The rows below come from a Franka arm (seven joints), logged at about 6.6 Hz.
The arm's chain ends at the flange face. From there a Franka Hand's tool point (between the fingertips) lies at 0.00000 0.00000 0.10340 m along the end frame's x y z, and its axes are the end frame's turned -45 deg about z.
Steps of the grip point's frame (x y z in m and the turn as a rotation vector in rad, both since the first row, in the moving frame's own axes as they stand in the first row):
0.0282, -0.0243, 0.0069, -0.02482, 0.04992, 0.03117
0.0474, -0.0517, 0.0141, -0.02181, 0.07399, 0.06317
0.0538, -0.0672, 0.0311, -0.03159, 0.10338, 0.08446
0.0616, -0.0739, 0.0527, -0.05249, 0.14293, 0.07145
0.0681, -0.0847, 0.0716, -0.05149, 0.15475, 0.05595
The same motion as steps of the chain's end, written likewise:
-0.0027, -0.0354, 0.0071, 0.01775, 0.05285, 0.03117
-0.0102, -0.0665, 0.0144, 0.03690, 0.06774, 0.06317
-0.0195, -0.0807, 0.0317, 0.05076, 0.09544, 0.08446
-0.0232, -0.0897, 0.0539, 0.06395, 0.13818, 0.07145
-0.0270, -0.1010, 0.0730, 0.07302, 0.14583, 0.05595

